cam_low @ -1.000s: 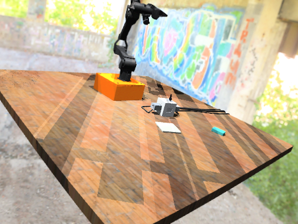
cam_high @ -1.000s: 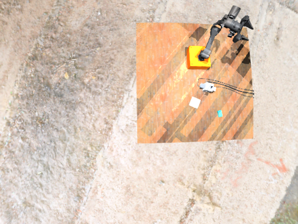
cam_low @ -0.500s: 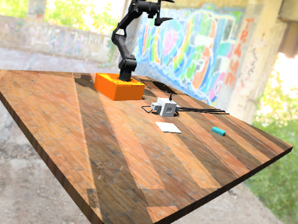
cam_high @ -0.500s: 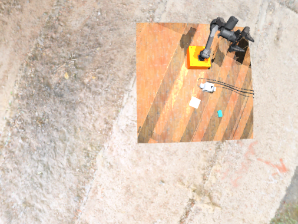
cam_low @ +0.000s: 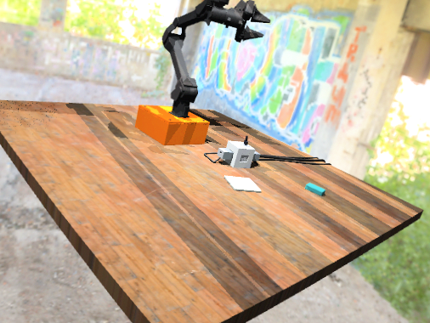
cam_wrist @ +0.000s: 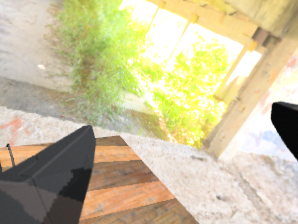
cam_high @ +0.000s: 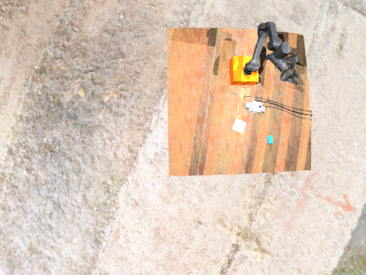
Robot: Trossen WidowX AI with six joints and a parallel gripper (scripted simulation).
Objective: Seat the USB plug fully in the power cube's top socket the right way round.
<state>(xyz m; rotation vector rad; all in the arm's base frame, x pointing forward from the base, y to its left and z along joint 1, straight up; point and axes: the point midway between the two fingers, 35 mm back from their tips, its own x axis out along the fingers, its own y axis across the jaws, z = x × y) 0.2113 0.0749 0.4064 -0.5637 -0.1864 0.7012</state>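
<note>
Right now the usb plug is 410 mm below my gripper tip, 60 mm ahead of it and 30 mm to the right of it. From my gripper tip the other things lie so: flat white card: 500 mm below, 200 mm ahead, 190 mm to the right; then small teal block: 490 mm below, 340 mm ahead, 70 mm to the left.
</note>
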